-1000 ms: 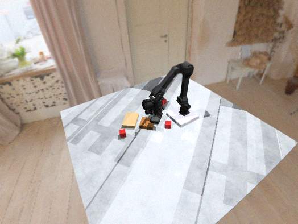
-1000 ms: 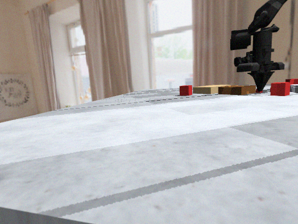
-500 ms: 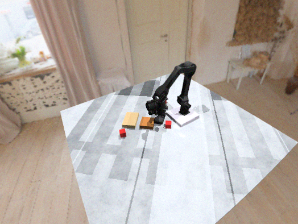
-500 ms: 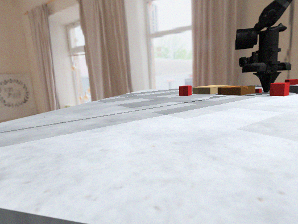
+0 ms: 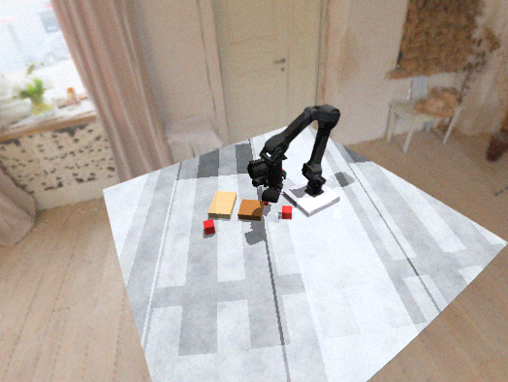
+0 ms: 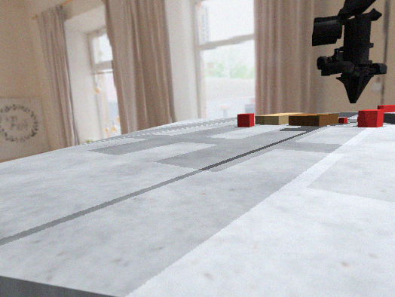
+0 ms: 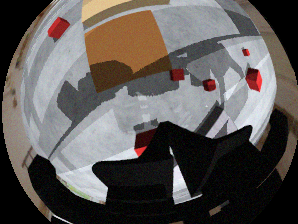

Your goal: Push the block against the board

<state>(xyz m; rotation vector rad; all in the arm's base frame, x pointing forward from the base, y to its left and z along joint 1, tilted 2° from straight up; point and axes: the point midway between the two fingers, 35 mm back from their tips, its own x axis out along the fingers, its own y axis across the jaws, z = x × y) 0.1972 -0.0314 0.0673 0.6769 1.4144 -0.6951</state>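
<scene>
The square block lies 9 cm ahead of my gripper tip, 5 cm to the right of it and 4 cm below it. The rest, counted from my gripper tip: pale wooden board: 17 cm ahead, 16 cm to the right, 4 cm below.
</scene>
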